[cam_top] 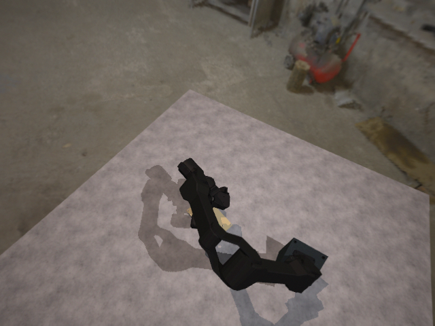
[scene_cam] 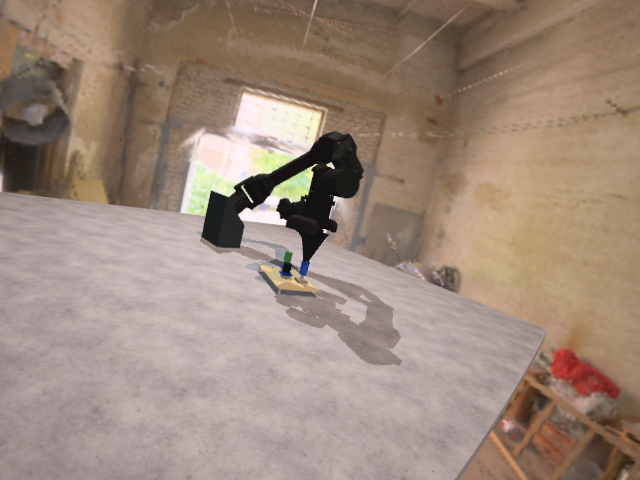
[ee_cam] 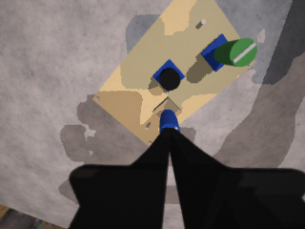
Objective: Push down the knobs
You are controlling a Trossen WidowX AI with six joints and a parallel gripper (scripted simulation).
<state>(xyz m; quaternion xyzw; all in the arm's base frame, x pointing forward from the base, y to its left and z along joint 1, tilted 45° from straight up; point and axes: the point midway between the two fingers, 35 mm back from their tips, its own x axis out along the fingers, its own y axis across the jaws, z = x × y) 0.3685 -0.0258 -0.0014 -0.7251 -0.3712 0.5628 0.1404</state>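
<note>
Right now the blue knob is 1 cm below my gripper tip. The rest, counted from my gripper tip: potentiometer (8 cm behind, 2 cm to the left, 2 cm below).
</note>
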